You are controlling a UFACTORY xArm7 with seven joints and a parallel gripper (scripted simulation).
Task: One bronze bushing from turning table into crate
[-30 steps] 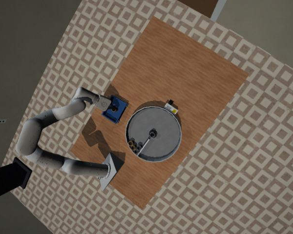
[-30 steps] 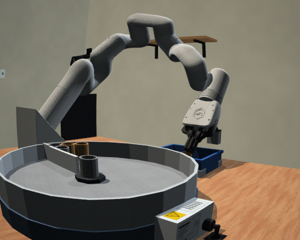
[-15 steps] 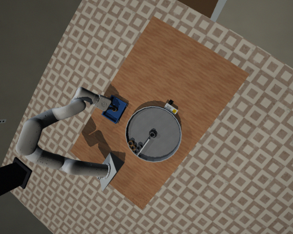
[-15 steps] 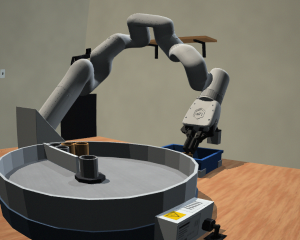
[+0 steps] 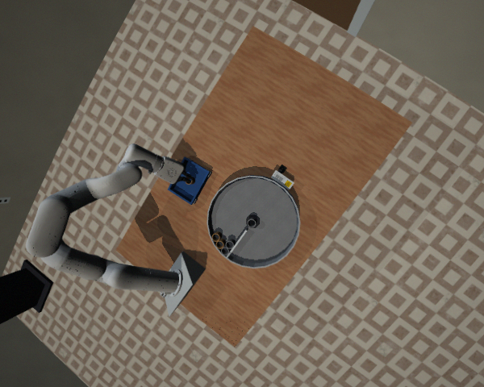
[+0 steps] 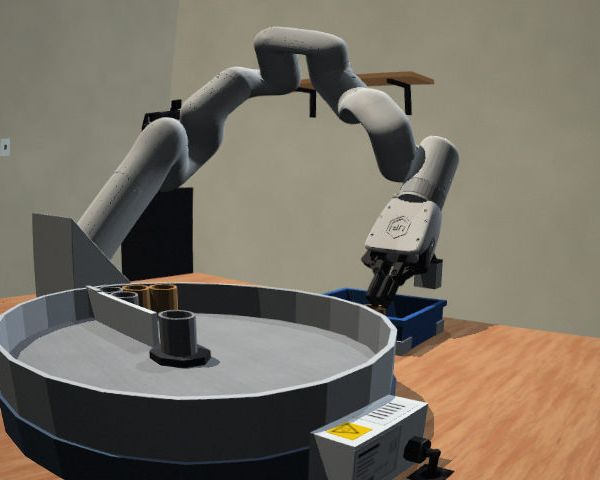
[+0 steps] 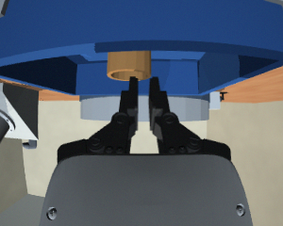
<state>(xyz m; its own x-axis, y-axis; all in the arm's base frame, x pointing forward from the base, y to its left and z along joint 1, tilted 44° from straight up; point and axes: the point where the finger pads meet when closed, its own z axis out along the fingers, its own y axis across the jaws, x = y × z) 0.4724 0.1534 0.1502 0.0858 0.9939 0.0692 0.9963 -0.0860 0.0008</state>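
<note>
Right now my hand is 20 mm past the blue crate and 40 mm above it. The rest, counted from my hand: grey turning table 10 mm behind, 370 mm to the right, 20 mm below.
</note>
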